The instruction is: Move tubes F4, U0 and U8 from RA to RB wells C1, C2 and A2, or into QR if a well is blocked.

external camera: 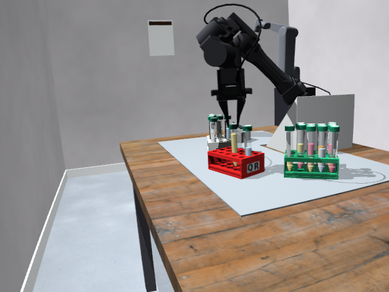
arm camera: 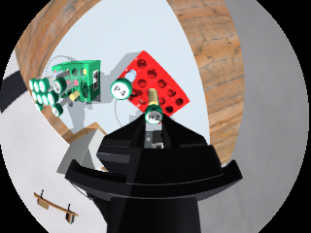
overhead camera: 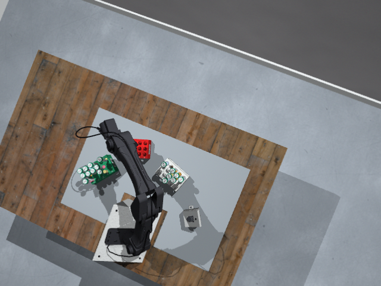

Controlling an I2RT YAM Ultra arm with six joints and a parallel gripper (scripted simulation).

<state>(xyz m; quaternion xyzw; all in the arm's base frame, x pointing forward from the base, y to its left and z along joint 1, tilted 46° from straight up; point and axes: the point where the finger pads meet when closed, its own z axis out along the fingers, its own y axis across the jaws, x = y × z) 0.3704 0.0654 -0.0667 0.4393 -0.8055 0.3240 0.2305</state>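
Right now my hand is 60 mm above the tube with yellow filling and 10 mm to the right of it. The rest, counted from my hand: red rack QR 100 mm below, 10 mm to the left; then tube 60 mm below, 50 mm to the left, 10 mm behind; then white rack RB 190 mm to the right, 100 mm below, 60 mm behind.
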